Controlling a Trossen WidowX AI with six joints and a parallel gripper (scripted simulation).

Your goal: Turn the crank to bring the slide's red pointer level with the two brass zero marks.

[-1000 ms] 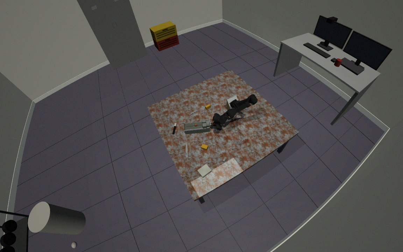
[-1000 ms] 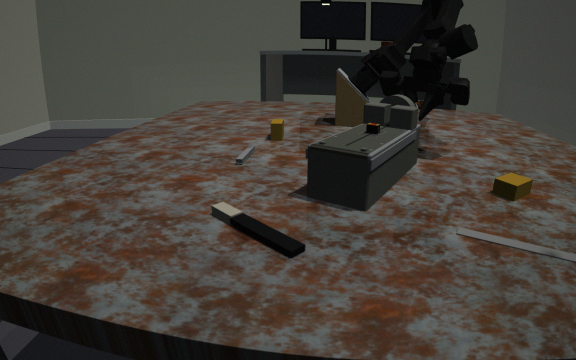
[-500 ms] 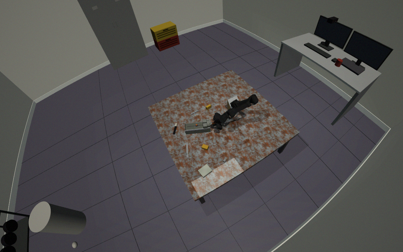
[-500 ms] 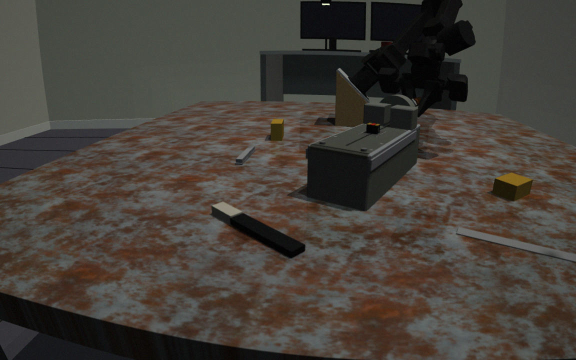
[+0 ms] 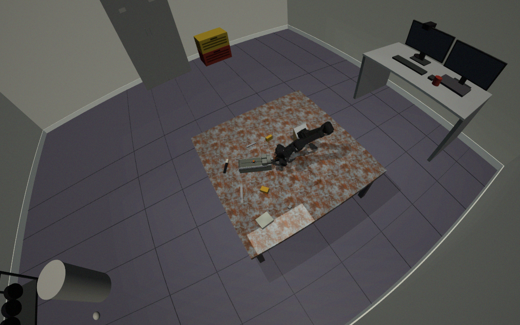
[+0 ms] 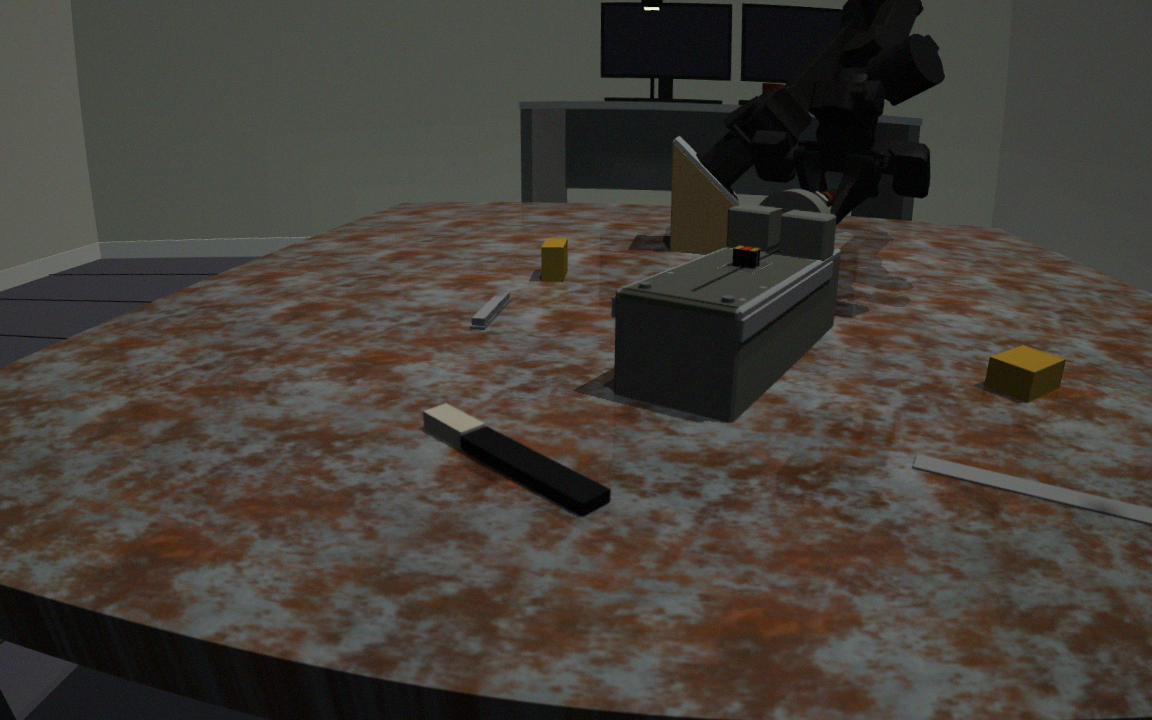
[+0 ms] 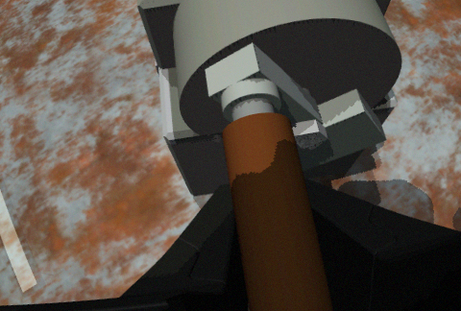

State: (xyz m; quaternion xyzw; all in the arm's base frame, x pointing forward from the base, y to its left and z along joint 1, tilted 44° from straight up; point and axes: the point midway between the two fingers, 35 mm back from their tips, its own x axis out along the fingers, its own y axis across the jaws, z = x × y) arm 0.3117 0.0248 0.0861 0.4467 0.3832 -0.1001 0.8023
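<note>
Now: gripper tip 13 cm short of the red pointer, 10 cm to the left of it and 1 cm above it. Also, from my gripper tip: small grey bar (32 cm to the right, 9 cm below, 3 cm ahead); then brown crank handle (2 cm above, 1 cm to the left, 1 cm behind); then grey strip (36 cm ahead, 9 cm below, 5 cm to the left).
</note>
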